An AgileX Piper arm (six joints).
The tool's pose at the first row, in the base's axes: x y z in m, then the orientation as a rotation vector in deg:
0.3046 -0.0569 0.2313 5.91 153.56 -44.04
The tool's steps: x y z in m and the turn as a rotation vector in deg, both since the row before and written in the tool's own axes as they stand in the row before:
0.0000 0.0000 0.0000 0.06 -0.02 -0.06
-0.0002 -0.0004 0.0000 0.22 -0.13 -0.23
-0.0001 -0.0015 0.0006 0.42 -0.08 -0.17
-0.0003 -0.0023 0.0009 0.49 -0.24 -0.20
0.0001 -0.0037 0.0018 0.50 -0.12 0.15
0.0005 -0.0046 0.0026 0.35 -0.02 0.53
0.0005 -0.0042 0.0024 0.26 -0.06 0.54
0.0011 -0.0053 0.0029 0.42 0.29 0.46
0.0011 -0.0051 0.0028 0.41 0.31 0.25
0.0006 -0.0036 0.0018 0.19 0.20 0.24
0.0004 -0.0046 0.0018 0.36 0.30 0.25
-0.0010 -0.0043 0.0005 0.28 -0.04 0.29
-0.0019 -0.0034 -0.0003 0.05 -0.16 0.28
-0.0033 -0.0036 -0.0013 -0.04 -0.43 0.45
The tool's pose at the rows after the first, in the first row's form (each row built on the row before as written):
0.3046 -0.0569 0.2313 5.84 153.53 -44.14
0.3047 -0.0572 0.2316 5.53 153.39 -44.49
0.3047 -0.0588 0.2319 5.38 153.20 -45.09
0.3049 -0.0612 0.2325 5.14 152.84 -45.77
0.3048 -0.0653 0.2330 5.41 152.50 -46.37
0.3044 -0.0706 0.2332 6.19 152.21 -46.67
0.3040 -0.0754 0.2334 6.94 151.91 -46.84
0.3029 -0.0814 0.2336 7.78 151.90 -47.30
0.3017 -0.0872 0.2338 8.35 151.96 -47.81
0.3010 -0.0912 0.2341 8.80 152.00 -48.02
0.3002 -0.0960 0.2350 9.36 152.07 -48.46
0.3004 -0.0998 0.2373 9.79 151.84 -48.74
0.3013 -0.1024 0.2401 10.09 151.59 -48.70
0.3032 -0.1046 0.2442 10.47 151.07 -48.45

